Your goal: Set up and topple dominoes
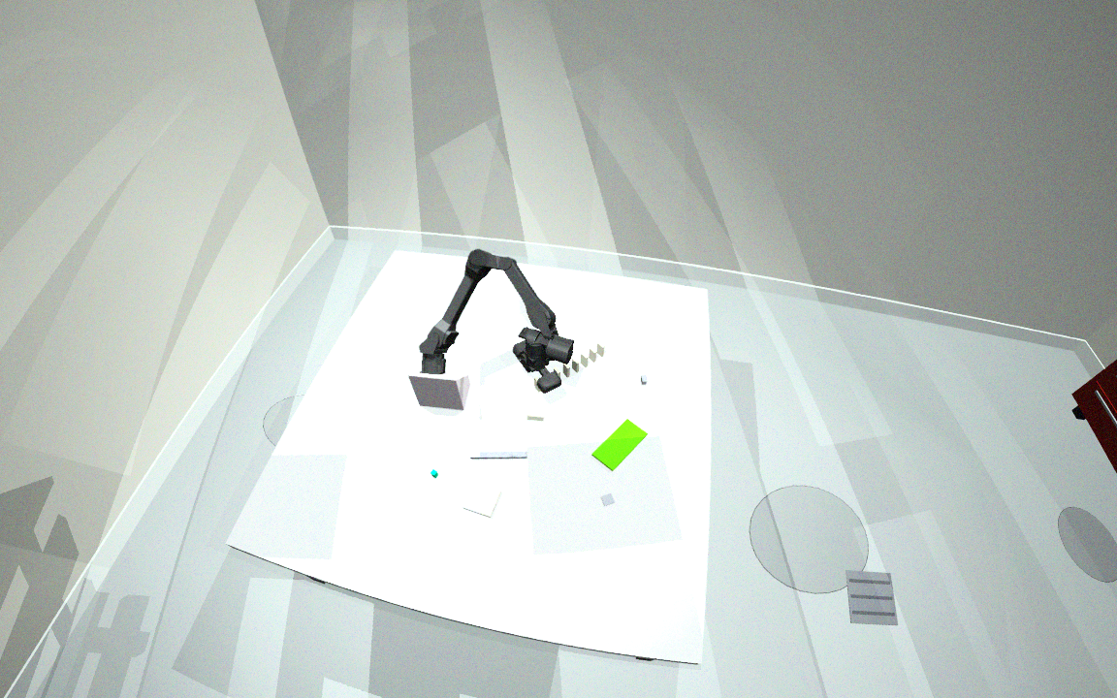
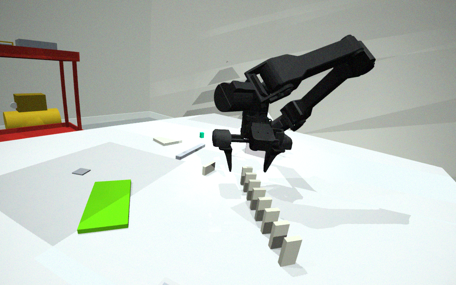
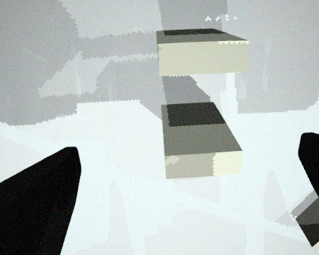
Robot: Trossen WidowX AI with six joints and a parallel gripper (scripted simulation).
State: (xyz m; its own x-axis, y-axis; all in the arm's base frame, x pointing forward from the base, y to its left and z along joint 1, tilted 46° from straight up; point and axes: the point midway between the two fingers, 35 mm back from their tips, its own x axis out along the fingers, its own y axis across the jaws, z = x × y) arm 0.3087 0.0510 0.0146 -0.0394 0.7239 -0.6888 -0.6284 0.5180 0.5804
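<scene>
Now: gripper tip 250 mm to the left of the grey bar, 70 mm past it and 30 mm above it. From my gripper tip the other things lie so: green slab (260 mm ahead, 170 mm to the right, 30 mm below); flat cream tile (390 mm to the right, 90 mm behind, 30 mm below); grey cube (330 mm ahead, 70 mm to the left, 20 mm below).
</scene>
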